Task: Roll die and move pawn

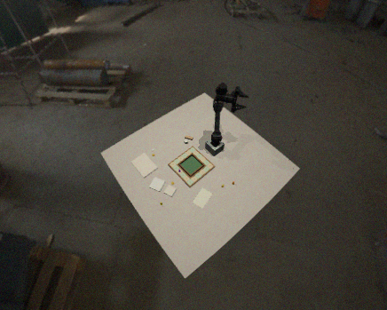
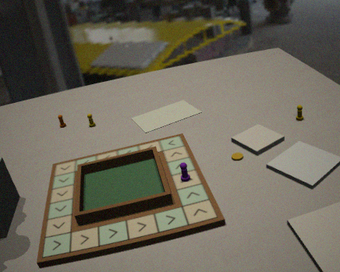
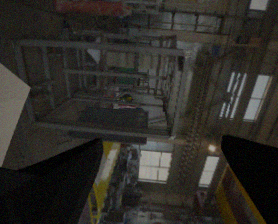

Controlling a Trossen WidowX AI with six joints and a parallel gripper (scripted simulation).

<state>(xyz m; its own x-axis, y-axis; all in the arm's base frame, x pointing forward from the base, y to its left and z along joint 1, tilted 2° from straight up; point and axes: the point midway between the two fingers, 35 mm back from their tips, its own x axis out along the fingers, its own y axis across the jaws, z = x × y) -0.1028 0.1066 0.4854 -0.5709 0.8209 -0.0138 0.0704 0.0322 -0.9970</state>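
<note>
The die lies 56 cm below my gripper tip, 36 cm to the right of it and 29 cm ahead of it. From my gripper tip the other things lie so: dice tray: 57 cm below, 41 cm ahead, 14 cm to the right; orange pawn: 56 cm below, 27 cm ahead, 22 cm to the left; purple pawn: 55 cm below, 52 cm ahead, 16 cm to the right.
</note>
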